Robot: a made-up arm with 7 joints. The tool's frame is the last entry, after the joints. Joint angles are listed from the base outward.
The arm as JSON. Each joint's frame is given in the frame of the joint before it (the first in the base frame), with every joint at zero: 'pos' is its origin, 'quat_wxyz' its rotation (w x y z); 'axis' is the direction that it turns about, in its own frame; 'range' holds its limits. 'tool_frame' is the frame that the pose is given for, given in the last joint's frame.
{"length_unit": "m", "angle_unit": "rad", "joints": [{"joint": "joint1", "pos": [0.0, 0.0, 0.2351], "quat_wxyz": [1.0, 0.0, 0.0, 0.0], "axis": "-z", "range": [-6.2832, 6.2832]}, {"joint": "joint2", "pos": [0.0, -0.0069, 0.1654], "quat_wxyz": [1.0, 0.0, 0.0, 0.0], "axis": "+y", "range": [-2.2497, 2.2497]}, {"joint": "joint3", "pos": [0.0, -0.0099, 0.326], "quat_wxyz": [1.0, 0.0, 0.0, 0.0], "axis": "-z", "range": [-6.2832, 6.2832]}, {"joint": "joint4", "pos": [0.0, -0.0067, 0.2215], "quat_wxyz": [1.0, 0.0, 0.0, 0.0], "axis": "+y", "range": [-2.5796, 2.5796]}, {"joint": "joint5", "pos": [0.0, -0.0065, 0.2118], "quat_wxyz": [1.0, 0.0, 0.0, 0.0], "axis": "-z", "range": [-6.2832, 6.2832]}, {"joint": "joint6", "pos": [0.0, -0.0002, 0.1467], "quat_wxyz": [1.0, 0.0, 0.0, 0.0], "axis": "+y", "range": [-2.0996, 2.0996]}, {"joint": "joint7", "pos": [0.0, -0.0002, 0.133], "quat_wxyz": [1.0, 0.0, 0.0, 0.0], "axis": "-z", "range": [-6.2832, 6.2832]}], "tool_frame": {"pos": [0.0, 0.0, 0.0], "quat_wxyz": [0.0, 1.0, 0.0, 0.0]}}
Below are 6 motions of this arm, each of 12 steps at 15 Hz.
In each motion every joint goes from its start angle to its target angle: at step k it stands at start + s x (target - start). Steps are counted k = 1, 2, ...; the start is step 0. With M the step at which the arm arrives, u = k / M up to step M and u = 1 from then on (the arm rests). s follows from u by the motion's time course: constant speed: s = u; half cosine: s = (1 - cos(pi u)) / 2; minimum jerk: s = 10 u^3 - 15 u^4 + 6 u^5.
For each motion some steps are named. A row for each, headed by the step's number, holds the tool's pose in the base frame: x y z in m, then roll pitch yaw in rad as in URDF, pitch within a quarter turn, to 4 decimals.
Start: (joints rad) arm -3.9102 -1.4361 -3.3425 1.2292 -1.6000 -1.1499 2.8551
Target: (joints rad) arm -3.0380 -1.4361 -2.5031 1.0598 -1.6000 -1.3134 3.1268
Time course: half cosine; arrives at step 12
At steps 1, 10, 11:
1: 0.5631 0.4692 0.0881 0.8687 -0.5978 -1.7226
10: 0.7405 -0.3262 0.2882 2.1137 -0.8648 2.7274
11: 0.7252 -0.3656 0.3037 2.1855 -0.8488 2.6195

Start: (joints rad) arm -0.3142 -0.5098 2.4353 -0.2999 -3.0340 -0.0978 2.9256
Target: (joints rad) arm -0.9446 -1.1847 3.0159 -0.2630 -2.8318 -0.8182 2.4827
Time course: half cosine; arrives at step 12
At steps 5, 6, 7, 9, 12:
5: -0.5819 -0.3021 1.1913 -2.4934 0.6038 -1.6964
6: -0.6090 -0.3973 1.1229 -2.3310 0.7415 -1.5315
7: -0.6197 -0.4917 1.0469 -2.1219 0.8597 -1.3264
9: -0.6006 -0.6445 0.9011 -1.6327 0.9946 -0.8627
12: -0.5644 -0.7312 0.7995 -1.2535 1.0216 -0.5148

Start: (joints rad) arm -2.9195 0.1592 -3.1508 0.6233 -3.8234 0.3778 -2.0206
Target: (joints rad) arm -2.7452 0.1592 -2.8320 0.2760 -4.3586 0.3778 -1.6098
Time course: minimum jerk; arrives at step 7
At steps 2, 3, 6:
2: 0.0608 -0.0549 1.3966 -2.9638 0.2354 -0.7372
3: 0.0188 -0.0632 1.4056 -2.8992 0.2071 -0.8094
6: -0.0905 -0.0432 1.4181 -2.7609 0.1222 -1.0087

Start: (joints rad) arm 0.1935 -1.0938 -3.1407 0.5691 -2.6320 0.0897 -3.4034
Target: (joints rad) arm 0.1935 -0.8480 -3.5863 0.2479 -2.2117 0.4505 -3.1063
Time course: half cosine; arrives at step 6
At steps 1, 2, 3, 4, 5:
1: -0.9583 0.1687 0.6460 1.7393 1.2970 1.6105
2: -0.9472 0.1437 0.7259 2.1296 1.1710 2.0427
3: -0.9162 0.1141 0.8334 2.3648 0.9475 2.3068
4: -0.8684 0.0904 0.9355 2.4855 0.7074 2.4224
5: -0.8242 0.0772 1.0048 2.5519 0.5307 2.4616

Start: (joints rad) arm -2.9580 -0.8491 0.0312 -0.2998 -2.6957 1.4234 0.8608
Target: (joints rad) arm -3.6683 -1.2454 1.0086 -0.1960 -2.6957 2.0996 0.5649
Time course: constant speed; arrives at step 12
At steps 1, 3, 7, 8, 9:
1: 0.7939 -0.1517 0.7868 0.7192 -0.0442 -2.5690
3: 0.8077 -0.0884 0.7451 0.7288 -0.1842 -2.6458
7: 0.8081 0.0604 0.6777 0.8917 -0.4063 -2.8447
8: 0.8020 0.1016 0.6634 0.9609 -0.4396 -2.9066
9: 0.7933 0.1442 0.6497 1.0389 -0.4605 -2.9718

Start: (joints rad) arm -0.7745 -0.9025 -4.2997 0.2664 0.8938 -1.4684 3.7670
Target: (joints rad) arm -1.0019 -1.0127 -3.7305 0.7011 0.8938 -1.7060 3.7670
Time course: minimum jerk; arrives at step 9
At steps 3, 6, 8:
3: -0.4012 -0.5866 0.9950 2.9342 0.3251 0.4940
6: -0.2995 -0.7164 0.8496 -2.9789 0.3224 0.7384
8: -0.2683 -0.7457 0.7918 -2.8583 0.2952 0.8198

